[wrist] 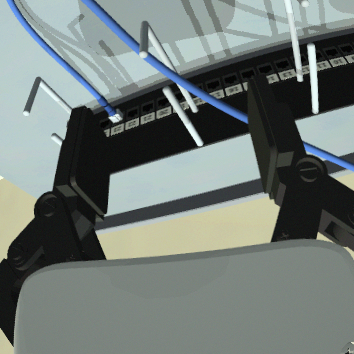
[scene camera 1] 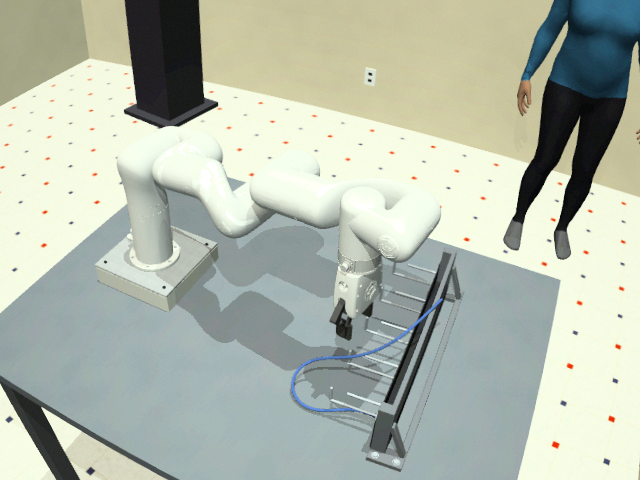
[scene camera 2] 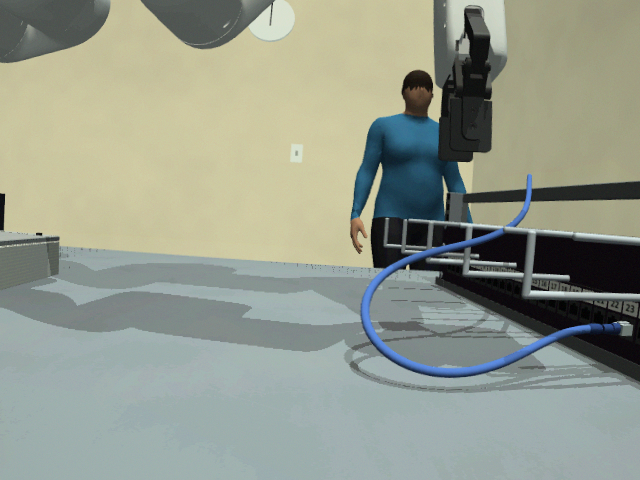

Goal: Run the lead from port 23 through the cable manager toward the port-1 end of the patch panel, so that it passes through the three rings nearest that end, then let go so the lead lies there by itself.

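The blue lead (scene camera 1: 293,386) (scene camera 2: 364,310) (wrist: 220,107) is plugged into port 23 at the near end of the patch panel (scene camera 1: 382,426) (scene camera 2: 584,258) (wrist: 140,155). It loops out over the table, then back across the tops of the middle rings of the cable manager (scene camera 1: 354,407) (scene camera 2: 529,263) (wrist: 183,117). Its free end rises by the upper rail. No part shows inside the three far rings nearest port 1. My gripper (scene camera 1: 356,321) (scene camera 2: 465,149) (wrist: 171,111) is open and empty, above the rings and apart from the lead. In the wrist view the lead runs behind the right finger.
The white rings stick out from the panel toward the robot base (scene camera 1: 155,289). A long dark rail (scene camera 2: 578,191) runs along the panel's top. The grey table (scene camera 1: 129,372) (scene camera 2: 206,413) lies under everything. A person in blue (scene camera 1: 594,56) (scene camera 2: 408,155) stands beyond it.
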